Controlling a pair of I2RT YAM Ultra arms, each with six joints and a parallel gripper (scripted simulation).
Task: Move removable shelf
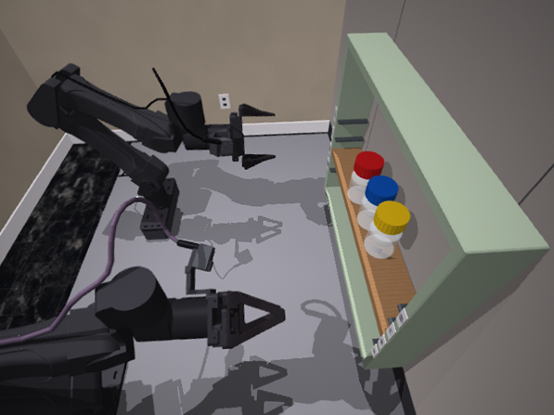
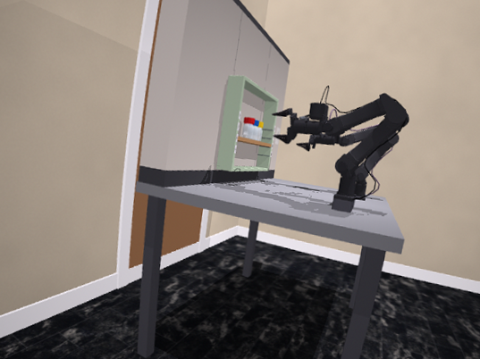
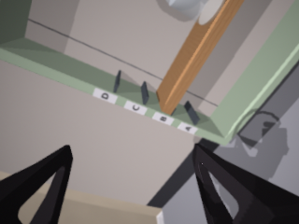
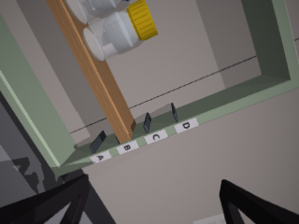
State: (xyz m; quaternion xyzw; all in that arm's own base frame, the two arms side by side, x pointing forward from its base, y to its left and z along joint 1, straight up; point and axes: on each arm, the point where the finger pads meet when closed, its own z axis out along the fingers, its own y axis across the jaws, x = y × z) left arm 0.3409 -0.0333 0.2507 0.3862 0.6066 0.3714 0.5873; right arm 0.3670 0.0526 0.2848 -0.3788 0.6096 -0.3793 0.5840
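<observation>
My left hand is 17 cm short of the rack slot, 4 cm to the right of it and 8 cm above it. Also, from my left hand: green wall rack: 21 cm ahead, 19 cm to the right, 1 cm below; blue-capped bottle: 21 cm ahead, 20 cm to the right, 2 cm below; red-capped bottle: 20 cm ahead, 13 cm to the right, 2 cm below.
The yellow-capped bottle is 19 cm ahead of my right hand, 15 cm to the left of it and 1 cm below it. From my right hand the other things lie so: green wall rack (22 cm to the left, 19 cm ahead, 1 cm below); blue-capped bottle (21 cm to the left, 19 cm ahead, 1 cm below); wooden shelf (22 cm to the left, 19 cm ahead, 7 cm below).
</observation>
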